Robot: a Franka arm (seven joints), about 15 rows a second.
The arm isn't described. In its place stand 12 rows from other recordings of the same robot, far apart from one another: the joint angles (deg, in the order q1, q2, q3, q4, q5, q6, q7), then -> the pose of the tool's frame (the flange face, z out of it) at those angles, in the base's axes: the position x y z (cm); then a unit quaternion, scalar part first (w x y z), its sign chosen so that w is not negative.
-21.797, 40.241, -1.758, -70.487, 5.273, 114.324, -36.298 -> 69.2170, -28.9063, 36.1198, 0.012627, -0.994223, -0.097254, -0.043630
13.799, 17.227, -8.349, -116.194, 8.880, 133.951, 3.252 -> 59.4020, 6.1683, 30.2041, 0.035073, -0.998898, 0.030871, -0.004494
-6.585, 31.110, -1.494, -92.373, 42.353, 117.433, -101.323 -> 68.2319, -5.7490, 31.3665, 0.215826, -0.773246, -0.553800, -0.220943
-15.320, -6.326, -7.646, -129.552, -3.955, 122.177, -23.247 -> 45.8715, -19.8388, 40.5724, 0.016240, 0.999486, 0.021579, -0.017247
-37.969, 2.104, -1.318, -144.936, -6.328, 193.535, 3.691 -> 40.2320, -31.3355, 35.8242, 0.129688, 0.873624, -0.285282, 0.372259
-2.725, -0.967, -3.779, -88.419, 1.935, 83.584, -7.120 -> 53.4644, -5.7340, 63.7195, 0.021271, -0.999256, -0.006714, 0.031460
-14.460, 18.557, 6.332, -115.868, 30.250, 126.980, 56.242 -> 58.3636, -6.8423, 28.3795, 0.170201, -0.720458, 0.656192, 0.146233
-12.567, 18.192, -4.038, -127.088, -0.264, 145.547, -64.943 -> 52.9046, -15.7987, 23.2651, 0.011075, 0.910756, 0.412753, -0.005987
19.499, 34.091, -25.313, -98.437, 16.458, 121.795, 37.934 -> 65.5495, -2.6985, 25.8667, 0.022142, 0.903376, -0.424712, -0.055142
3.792, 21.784, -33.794, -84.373, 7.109, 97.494, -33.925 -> 59.2860, -26.6727, 48.2970, 0.013811, 0.997472, 0.035421, -0.060033
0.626, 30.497, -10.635, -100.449, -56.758, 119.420, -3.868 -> 64.1339, -14.4294, 27.7826, 0.417017, 0.866747, 0.232790, -0.143721
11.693, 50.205, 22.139, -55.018, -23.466, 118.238, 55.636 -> 73.1927, 31.7345, 39.1673, 0.055886, -0.968869, 0.199957, -0.134858
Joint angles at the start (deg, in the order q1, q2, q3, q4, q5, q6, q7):
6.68, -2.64, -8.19, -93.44, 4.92, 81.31, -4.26
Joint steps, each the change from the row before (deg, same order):
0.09, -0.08, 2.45, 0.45, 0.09, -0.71, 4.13
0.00, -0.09, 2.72, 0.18, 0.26, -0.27, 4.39
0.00, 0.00, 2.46, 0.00, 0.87, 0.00, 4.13
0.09, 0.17, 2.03, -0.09, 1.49, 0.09, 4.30
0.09, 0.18, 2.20, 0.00, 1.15, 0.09, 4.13
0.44, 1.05, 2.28, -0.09, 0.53, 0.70, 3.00
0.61, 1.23, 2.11, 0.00, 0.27, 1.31, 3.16
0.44, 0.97, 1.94, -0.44, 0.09, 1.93, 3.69
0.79, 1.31, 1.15, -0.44, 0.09, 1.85, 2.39
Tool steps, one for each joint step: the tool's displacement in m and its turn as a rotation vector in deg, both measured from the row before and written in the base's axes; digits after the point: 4 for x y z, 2 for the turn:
-0.0019, 0.0239, 0.0036, -0.70, 0.54, -1.46
-0.0025, 0.0258, 0.0020, -0.62, 0.37, -1.57
-0.0027, 0.0246, 0.0002, 0.02, 0.41, -1.59
-0.0025, 0.0227, -0.0018, 0.57, 0.76, -2.10
-0.0035, 0.0234, -0.0013, 0.24, 0.72, -1.76
0.0001, 0.0264, -0.0094, -0.18, 0.89, -0.32
0.0009, 0.0261, -0.0097, -0.29, 0.38, -0.57
0.0004, 0.0226, -0.0102, -0.42, -0.02, -1.53
0.0020, 0.0189, -0.0135, -0.17, 0.27, -0.71

